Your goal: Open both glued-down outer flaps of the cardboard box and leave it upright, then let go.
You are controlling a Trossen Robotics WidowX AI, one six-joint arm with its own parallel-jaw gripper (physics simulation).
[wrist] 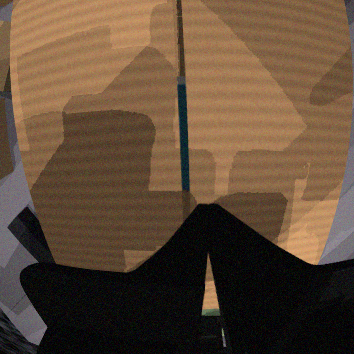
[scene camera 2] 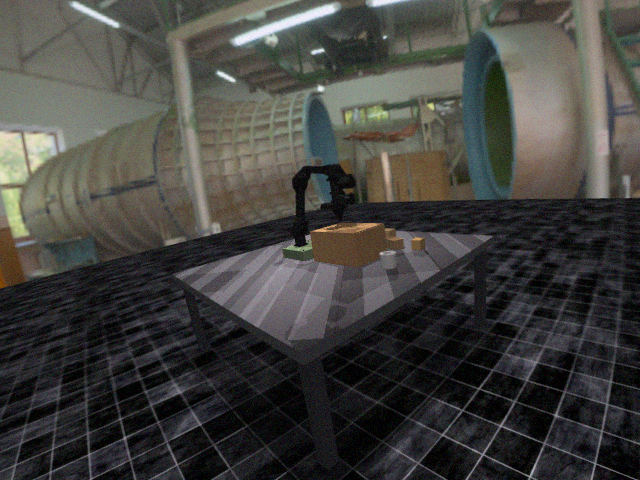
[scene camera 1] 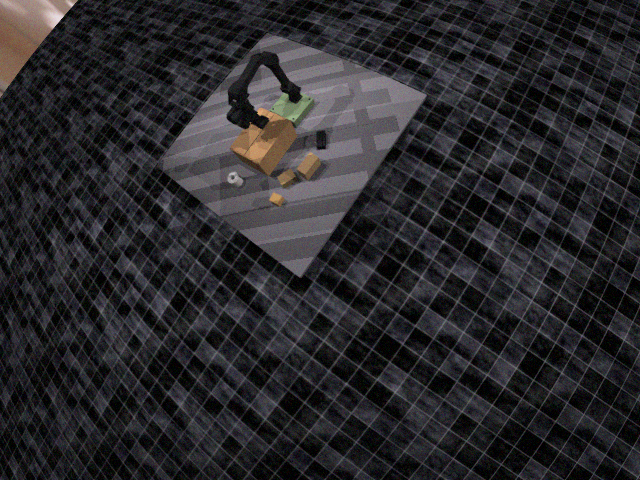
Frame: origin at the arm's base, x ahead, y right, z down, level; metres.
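Where they show: gripper, between the fingertips: (wrist: pixel 206 212) (scene camera 2: pixel 340 221); arm's base, origin of its link: (wrist: pixel 204 324) (scene camera 2: pixel 301 244) (scene camera 1: pixel 295 98).
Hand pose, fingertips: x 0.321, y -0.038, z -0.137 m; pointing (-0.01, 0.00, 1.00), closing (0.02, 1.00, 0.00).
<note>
Each offset is from my fingertips to the top centre of the thing. "*": to the spot under its first point. Level surfaces: height alone.
The cardboard box {dz +0.033, dx +0.025, dy -0.011 m} (scene camera 1: pixel 273 152) (scene camera 2: pixel 346 246) (wrist: pixel 100 60) stands upright on the table. Its two outer flaps lie flat over the top in the wrist view: the left flap {* dz +0.033, dx +0.012, dy -0.065 m} (wrist: pixel 90 160) and the right flap {* dz +0.033, dx +0.053, dy +0.019 m} (wrist: pixel 240 90). They meet at a narrow seam, where a dark blue strip {dz +0.050, dx +0.025, dy -0.010 m} (wrist: pixel 184 135) shows. My gripper (scene camera 1: pixel 266 122) (scene camera 2: pixel 338 217) (wrist: pixel 206 212) is shut and empty, with its tips pointing down over the box top, close to the near end of the strip. The tips hide part of the seam; whether they touch the cardboard I cannot tell.
The arm's green base plate (scene camera 1: pixel 293 109) (scene camera 2: pixel 297 252) is beside the box. Small cardboard blocks {dz +0.109, dx +0.004, dy -0.315 m} (scene camera 1: pixel 309 166) {dz +0.139, dx +0.123, dy -0.248 m} (scene camera 1: pixel 286 178) {dz +0.139, dx +0.254, dy -0.276 m} (scene camera 1: pixel 276 199), a white roll {dz +0.128, dx +0.298, dy +0.020 m} (scene camera 1: pixel 239 181) (scene camera 2: pixel 387 260) and a black block {dz +0.155, dx -0.176, dy -0.260 m} (scene camera 1: pixel 321 139) stand around it on the striped table {dz +0.189 m} (scene camera 1: pixel 310 227) (scene camera 2: pixel 289 299).
</note>
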